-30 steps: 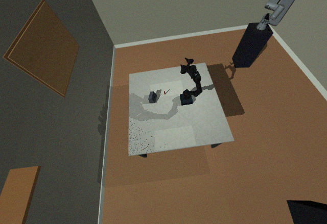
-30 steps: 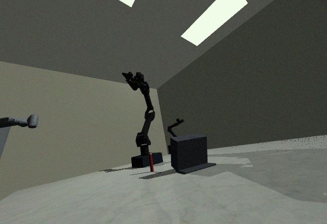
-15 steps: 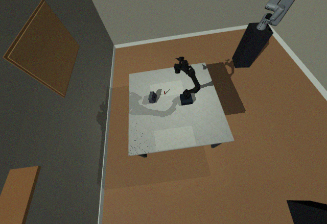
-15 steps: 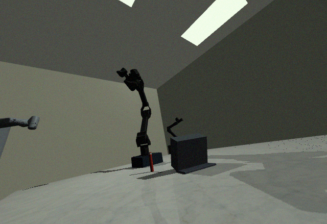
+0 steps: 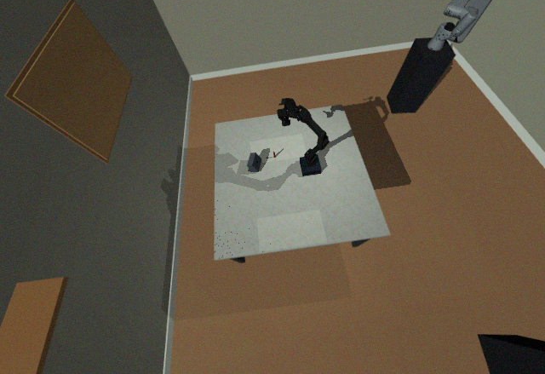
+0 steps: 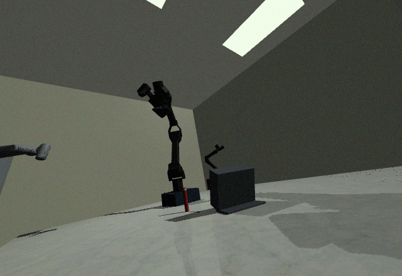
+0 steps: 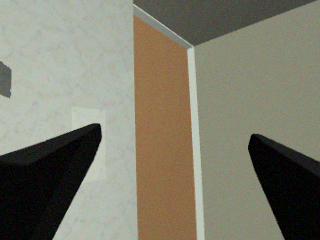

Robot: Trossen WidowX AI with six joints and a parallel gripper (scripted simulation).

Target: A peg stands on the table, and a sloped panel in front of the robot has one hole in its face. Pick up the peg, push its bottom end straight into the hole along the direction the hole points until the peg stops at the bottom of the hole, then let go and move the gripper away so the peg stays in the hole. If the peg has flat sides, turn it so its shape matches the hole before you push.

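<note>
The round red peg lies 42 cm below my gripper tip, 10 cm to the left of it and 7 cm ahead of it. From my gripper tip the other things lie so: thin foot plate (47 cm below, 26 cm ahead, 19 cm to the left); sloped panel (41 cm below, 24 cm ahead, 19 cm to the left).
</note>
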